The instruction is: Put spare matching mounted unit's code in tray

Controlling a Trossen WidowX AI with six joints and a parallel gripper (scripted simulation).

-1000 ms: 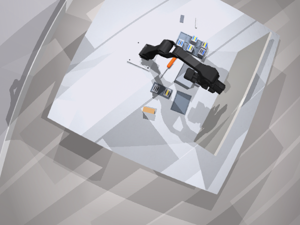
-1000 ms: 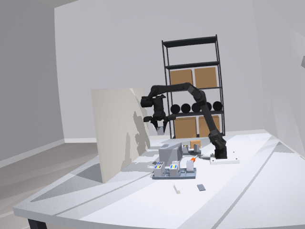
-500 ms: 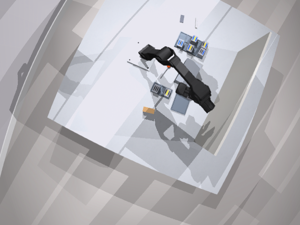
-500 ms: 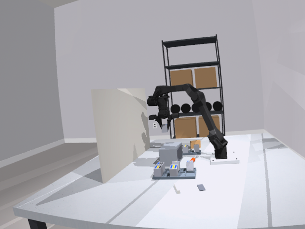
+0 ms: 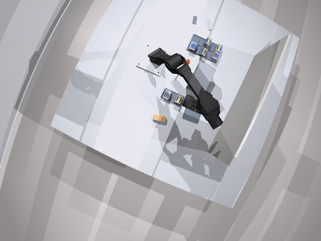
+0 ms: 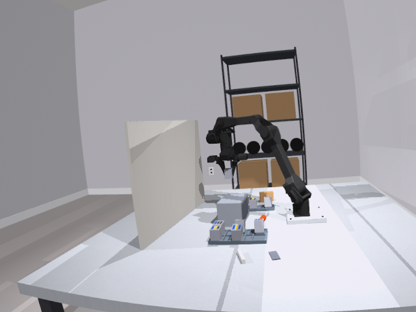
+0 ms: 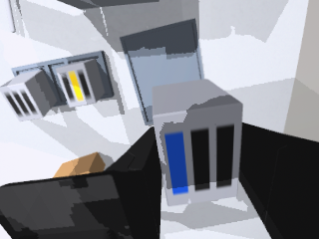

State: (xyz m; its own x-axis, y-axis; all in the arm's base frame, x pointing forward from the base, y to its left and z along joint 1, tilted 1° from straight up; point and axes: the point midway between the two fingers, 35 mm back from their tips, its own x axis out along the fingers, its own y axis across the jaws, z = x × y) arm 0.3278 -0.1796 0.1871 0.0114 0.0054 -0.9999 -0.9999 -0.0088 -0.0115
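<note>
My gripper tip is 16 cm above the shallow grey tray. From my gripper tip the other things lie so: tan block: 16 cm behind, 14 cm below, 13 cm to the right; then tall white panel: 21 cm ahead, 16 cm to the left, 6 cm above; then mounted unit: 18 cm to the left, 12 cm below, 4 cm behind.
</note>
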